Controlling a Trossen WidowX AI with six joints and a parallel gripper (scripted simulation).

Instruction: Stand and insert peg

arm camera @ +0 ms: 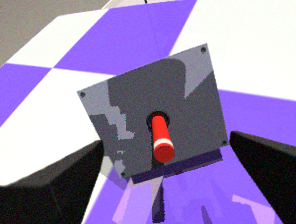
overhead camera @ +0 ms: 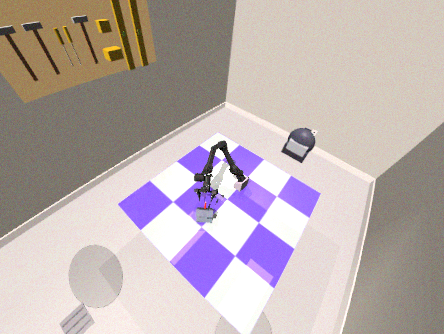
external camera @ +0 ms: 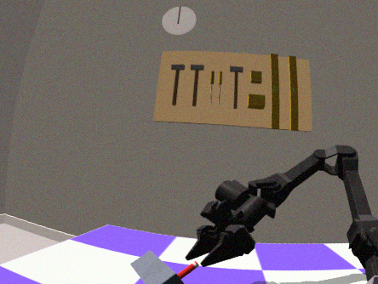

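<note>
Now: the red peg 1 cm ahead of my gripper tip, 1 cm to the left of it and 2 cm below it. The rest, counted from my gripper tip: grey sloped panel 5 cm ahead, 4 cm to the left, 5 cm below.
</note>
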